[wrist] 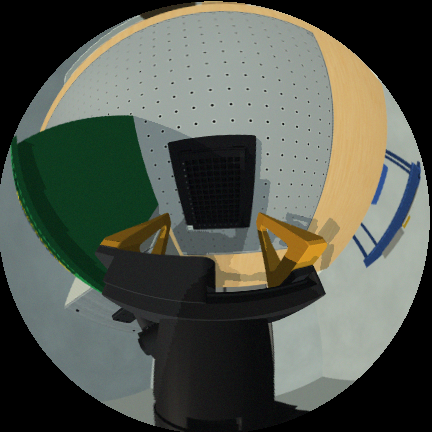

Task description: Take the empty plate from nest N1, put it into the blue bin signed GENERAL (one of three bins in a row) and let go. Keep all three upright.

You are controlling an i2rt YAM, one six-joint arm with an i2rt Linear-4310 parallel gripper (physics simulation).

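Frame: origin at the arm's base, x down, y back, z left, level; millimetres.
Seen in the pictures: gripper, fingertip midpoint: [213,217].
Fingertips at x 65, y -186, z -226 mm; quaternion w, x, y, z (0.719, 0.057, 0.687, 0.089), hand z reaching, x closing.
Offsets run from my fingertips to a thing's top centre. Level surfaces: height alone.
A black plate {dx +58, dy +4, dz +1 mm} [215,185] with a grid of small wells sits flat in a black nest {dx +69, dy +4, dz +1 mm} [212,142] near the middle of the wrist view. No label on the nest can be read. My gripper [213,217] is open, with its orange fingers wide apart. It hangs above the board, and the near end of the nest shows between the fingertips. Nothing is between the fingers. The blue GENERAL bin does not show in the view.
A large green bin {dx -96, dy -75, dz +165 mm} [87,170] stands close on the left, beside my left finger. The nest stands on a grey perforated board {dx +84 mm} [200,65] on a wooden table [357,115]. A blue frame [400,215] shows at the far right. Part of a pale grey box [97,310] shows at the lower left.
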